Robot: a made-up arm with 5 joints. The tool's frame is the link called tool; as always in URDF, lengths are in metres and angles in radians.
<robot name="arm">
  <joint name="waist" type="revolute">
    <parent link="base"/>
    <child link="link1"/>
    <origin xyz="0.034 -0.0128 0.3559" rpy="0 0 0"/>
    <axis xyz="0 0 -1"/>
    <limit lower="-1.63" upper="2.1"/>
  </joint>
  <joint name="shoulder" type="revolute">
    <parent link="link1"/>
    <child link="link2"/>
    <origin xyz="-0.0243 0.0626 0.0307" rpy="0 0 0"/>
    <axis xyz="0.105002 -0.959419 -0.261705"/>
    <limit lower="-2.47" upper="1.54"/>
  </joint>
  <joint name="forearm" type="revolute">
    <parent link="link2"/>
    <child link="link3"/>
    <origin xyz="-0.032 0.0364 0.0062" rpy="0 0 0"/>
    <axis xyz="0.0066 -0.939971 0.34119"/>
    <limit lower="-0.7" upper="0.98"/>
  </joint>
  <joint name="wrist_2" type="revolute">
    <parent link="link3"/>
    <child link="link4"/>
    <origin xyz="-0.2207 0.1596 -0.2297" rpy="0 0 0"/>
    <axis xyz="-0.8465 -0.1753 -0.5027"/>
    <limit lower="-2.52" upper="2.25"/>
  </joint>
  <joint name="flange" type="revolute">
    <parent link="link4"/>
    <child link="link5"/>
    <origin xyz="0.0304 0.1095 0.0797" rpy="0 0 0"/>
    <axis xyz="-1 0 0"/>
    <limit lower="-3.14" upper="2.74"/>
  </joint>
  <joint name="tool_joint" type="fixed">
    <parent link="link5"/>
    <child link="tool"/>
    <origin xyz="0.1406 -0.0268 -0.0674" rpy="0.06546 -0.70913 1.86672"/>
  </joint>
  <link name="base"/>
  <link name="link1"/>
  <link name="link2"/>
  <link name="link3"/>
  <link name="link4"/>
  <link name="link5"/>
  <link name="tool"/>
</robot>
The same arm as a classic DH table. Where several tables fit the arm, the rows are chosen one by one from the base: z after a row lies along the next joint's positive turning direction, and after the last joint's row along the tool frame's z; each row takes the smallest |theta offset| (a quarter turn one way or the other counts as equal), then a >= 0, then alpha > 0; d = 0 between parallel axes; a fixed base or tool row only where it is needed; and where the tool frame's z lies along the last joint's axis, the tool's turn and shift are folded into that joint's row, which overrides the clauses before.
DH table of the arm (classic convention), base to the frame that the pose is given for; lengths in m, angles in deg. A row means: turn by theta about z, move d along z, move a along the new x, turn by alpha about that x. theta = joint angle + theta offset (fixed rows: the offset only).
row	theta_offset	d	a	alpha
base (fixed)	-20.63	0	0.0363	180
waist	-26.88	-0.369	-0.0173	-74.83
shoulder	9.47	-0.1075	-0.0282	-35.59
forearm	-67.69	-0.2261	0.02	90.71
wrist_2	89.59	0.0624	-0.0772	-32.17
flange	-57.73	-0.0034	0.0629	-104.6
tool (fixed)	-166.78	-0.0373	0	0
Joint limits (deg, base to tool): -93.39..120.32 -141.52..88.24 -40.11..56.15 -144.39..128.92 -179.91..156.99

